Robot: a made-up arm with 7 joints.
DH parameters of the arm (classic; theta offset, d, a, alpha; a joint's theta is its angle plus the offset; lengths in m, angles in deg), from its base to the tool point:
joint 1: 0 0.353 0 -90
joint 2: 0 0 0 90
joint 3: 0 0.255 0.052 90
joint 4: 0 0 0.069 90
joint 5: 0 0.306 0 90
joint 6: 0 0 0.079 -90
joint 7: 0 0.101 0 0
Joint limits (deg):
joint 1: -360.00..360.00
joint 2: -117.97..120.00
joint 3: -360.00..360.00
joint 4: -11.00..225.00
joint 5: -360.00..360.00
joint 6: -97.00..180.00
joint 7: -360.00..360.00
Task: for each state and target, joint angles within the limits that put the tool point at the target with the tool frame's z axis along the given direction. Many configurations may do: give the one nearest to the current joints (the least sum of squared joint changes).
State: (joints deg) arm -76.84 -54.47 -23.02 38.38 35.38 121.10 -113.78
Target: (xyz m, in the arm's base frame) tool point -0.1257 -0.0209 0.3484 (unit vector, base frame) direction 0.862 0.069 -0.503
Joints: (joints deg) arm -124.33 -56.11 -51.80 17.83 -9.72 117.40 -113.78
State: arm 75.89 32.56 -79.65 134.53 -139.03 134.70 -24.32
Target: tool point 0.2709 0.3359 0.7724 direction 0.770 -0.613 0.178
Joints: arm 103.05 9.64 -44.33 110.21 -95.26 96.50 -24.32
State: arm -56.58 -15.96 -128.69 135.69 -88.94 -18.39 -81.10
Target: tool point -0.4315 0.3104 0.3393 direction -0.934 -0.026 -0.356
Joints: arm -72.24 -52.39 -147.27 93.26 -96.61 -31.34 -81.10
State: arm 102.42 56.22 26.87 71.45 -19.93 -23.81 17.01
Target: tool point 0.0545 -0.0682 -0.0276 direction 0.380 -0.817 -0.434
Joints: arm 112.14 101.54 -6.82 30.79 -13.89 -6.73 17.01
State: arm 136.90 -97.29 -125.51 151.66 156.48 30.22 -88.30
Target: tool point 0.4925 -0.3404 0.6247 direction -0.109 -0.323 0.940
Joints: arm 154.84 -77.15 -135.08 194.03 153.25 63.04 -88.30
